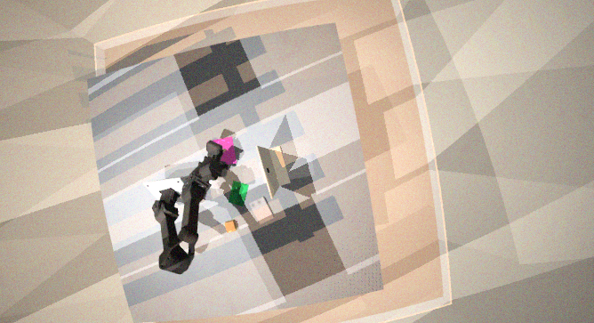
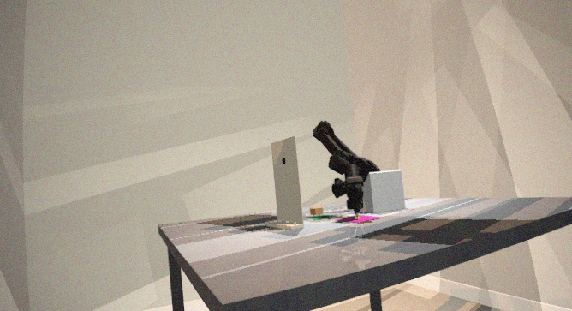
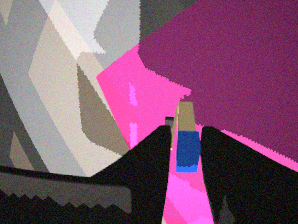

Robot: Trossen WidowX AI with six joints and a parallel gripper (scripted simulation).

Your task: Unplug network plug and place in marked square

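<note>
The network plug is right at my gripper tip. From my gripper tip the other things lie so: upright panel 210 mm ahead, 130 mm to the right, 120 mm above; pink marked square 20 mm below, 10 mm behind.
</note>
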